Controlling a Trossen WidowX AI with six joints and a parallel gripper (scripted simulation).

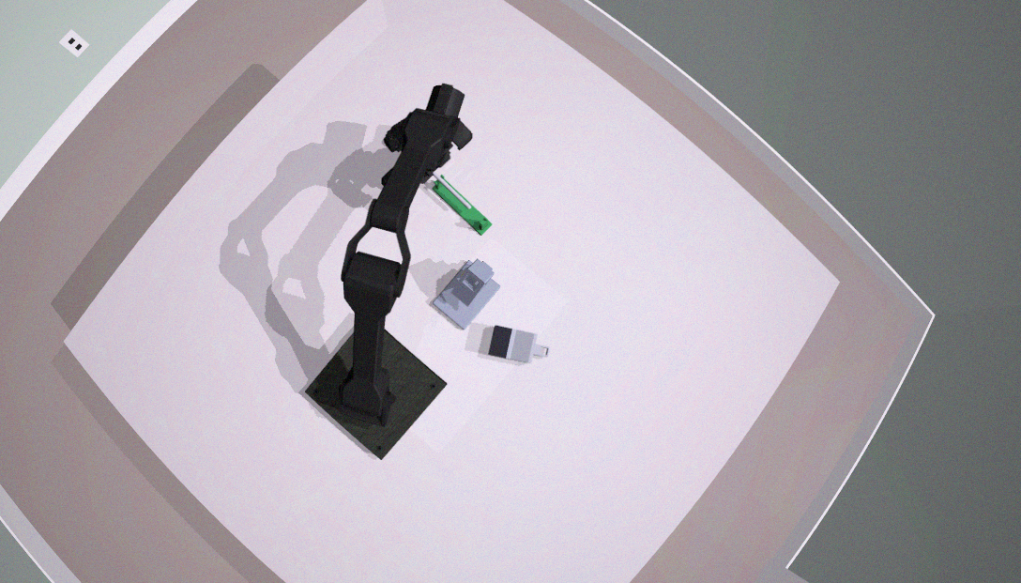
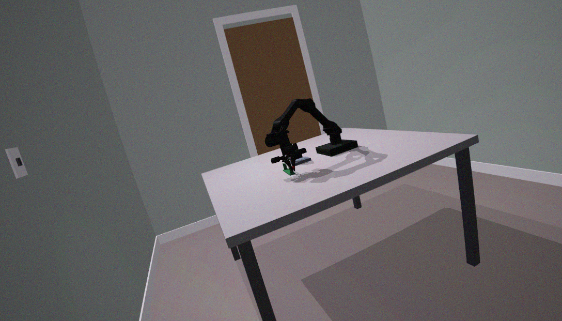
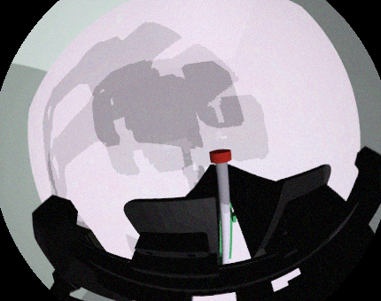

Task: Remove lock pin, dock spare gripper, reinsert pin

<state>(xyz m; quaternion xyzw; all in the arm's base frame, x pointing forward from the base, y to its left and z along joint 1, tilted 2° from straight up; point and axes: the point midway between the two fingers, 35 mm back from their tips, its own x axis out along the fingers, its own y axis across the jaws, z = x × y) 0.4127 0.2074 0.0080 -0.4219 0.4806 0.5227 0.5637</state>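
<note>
The green cradle is 1 cm behind my gripper tip and 11 cm to the right of it. The rest, counted from my gripper tip: mount 12 cm behind, 22 cm to the right, 3 cm above; spare gripper 16 cm behind, 37 cm to the right.
</note>
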